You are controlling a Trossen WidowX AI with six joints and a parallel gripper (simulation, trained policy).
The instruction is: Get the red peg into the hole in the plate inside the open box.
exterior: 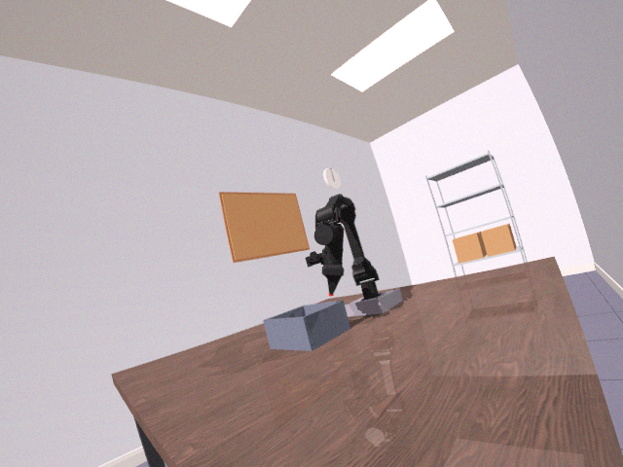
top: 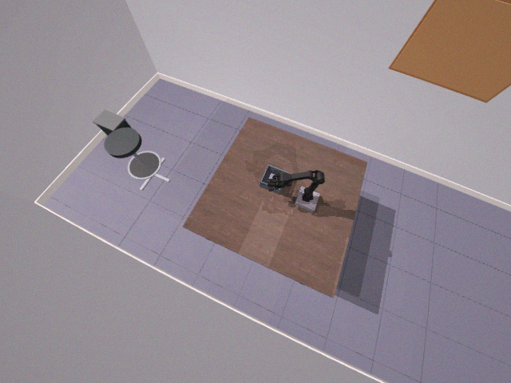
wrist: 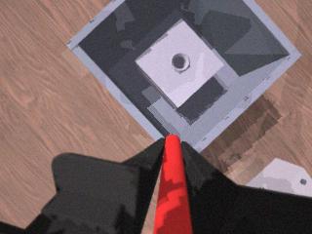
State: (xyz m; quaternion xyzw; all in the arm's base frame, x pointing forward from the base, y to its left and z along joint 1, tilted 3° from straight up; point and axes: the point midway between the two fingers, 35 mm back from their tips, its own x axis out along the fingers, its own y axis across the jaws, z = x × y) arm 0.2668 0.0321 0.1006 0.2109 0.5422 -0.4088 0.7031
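Now: gripper tip 8 cm to the left of the plate, 8 cm above it and 6 cm short of it. From my gripper tip the other things lie so: grey box (10 cm below, 8 cm to the right, 6 cm ahead); then red peg (3 cm above, 1 cm to the left).
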